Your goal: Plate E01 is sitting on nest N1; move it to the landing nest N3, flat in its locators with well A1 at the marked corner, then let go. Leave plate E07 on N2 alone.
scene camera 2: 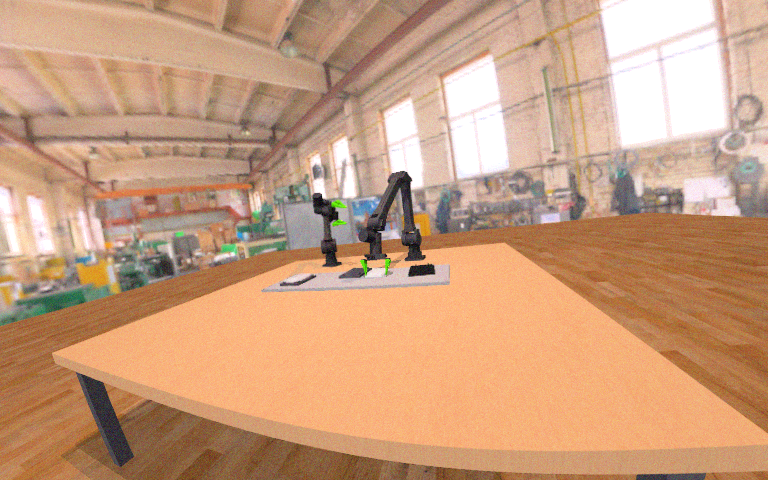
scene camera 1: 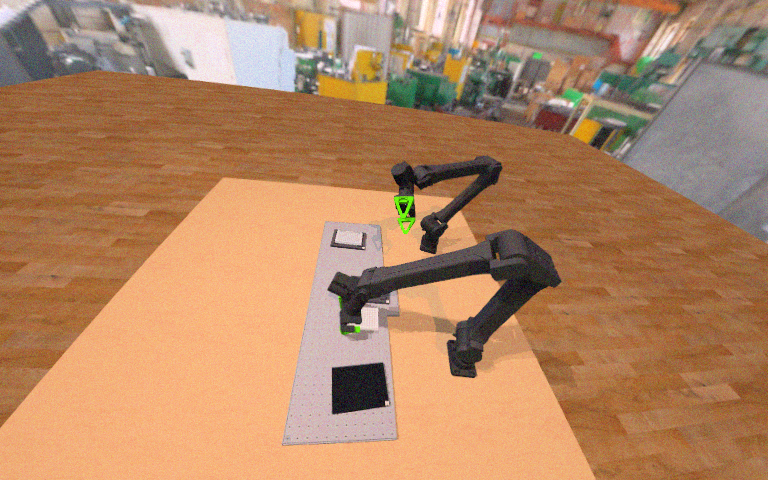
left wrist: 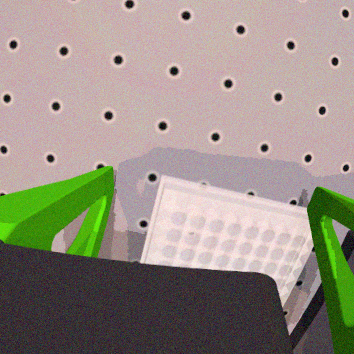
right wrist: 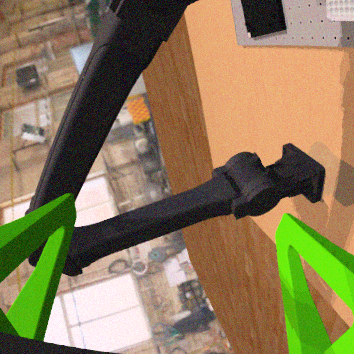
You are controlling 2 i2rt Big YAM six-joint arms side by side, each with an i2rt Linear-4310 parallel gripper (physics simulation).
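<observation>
A white well plate [scene camera 1: 370,319] [scene camera 2: 375,272] [left wrist: 225,235] [right wrist: 342,9] lies on the grey pegboard between a black square nest [scene camera 1: 359,387] [scene camera 2: 421,270] [right wrist: 264,17] and a dark nest [scene camera 1: 386,297] [scene camera 2: 351,273], turned askew in the left wrist view. Another white plate [scene camera 1: 348,237] [scene camera 2: 297,278] sits on the nest at the board's far end. Plate and nest labels cannot be read. My left gripper [scene camera 1: 350,318] [scene camera 2: 376,273] [left wrist: 215,188] is open low over the loose plate, fingers on either side, the right-hand finger in its wrist view closer. My right gripper [scene camera 1: 405,217] [scene camera 2: 343,214] is open, empty and raised off the board.
The pegboard [scene camera 1: 317,367] [scene camera 2: 339,286] [left wrist: 200,100] [right wrist: 305,30] lies on the tan table [scene camera 1: 198,316] [scene camera 2: 396,362] [right wrist: 250,90]. The left forearm crosses above the middle nest in scene camera 1. A pale marker shows at a corner of the black nest.
</observation>
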